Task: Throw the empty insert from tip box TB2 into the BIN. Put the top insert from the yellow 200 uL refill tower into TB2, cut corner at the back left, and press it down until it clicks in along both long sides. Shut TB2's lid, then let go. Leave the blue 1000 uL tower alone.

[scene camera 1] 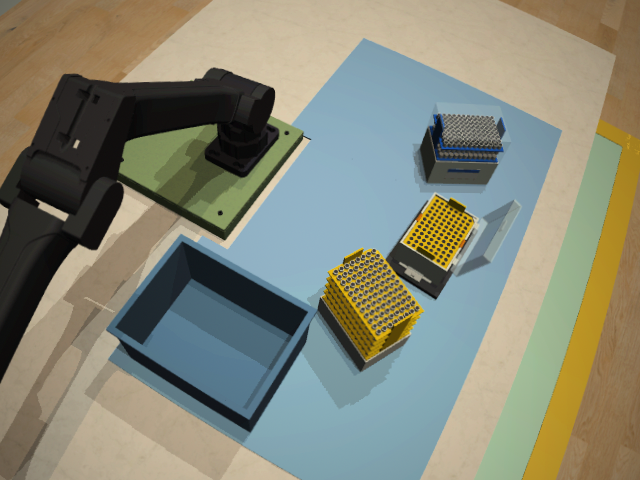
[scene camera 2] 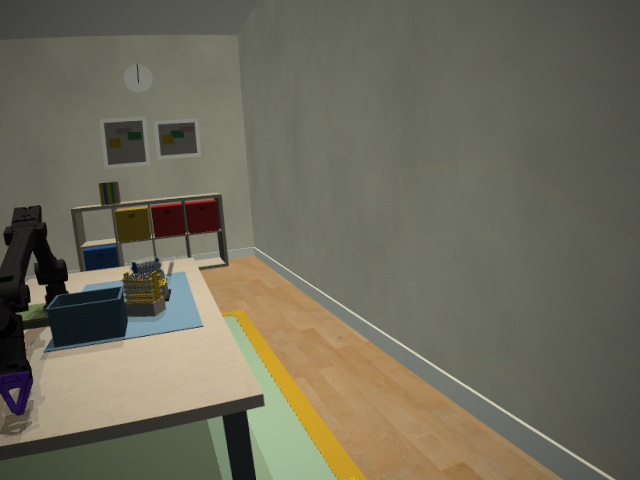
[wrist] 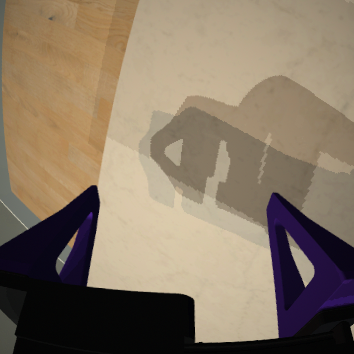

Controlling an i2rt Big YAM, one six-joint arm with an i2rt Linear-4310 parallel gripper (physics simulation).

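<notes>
My gripper [wrist: 184,197] is open and empty, with purple fingers, above the bare table top; in the scene camera 2 view the gripper [scene camera 2: 19,412] is at the lower left, on the near side of the bin. The blue bin [scene camera 1: 209,395] [scene camera 2: 88,324] is empty. TB2 [scene camera 1: 419,264], a grey box, stands right of the bin, its clear lid [scene camera 1: 502,232] open to the right. A yellow insert [scene camera 1: 439,232] with empty holes sits in it. The yellow tower [scene camera 1: 374,297] [scene camera 2: 144,291] of stacked tip inserts stands between bin and TB2. The blue tower [scene camera 1: 460,155] [scene camera 2: 147,266] stands behind TB2.
The arm's base stands on a green plate [scene camera 1: 180,193] [scene camera 2: 34,316] behind the bin. A blue mat [scene camera 1: 330,170] [scene camera 2: 180,310] lies under the boxes on the table [scene camera 2: 155,382]. A shelf unit [scene camera 2: 223,232] stands by the far wall.
</notes>
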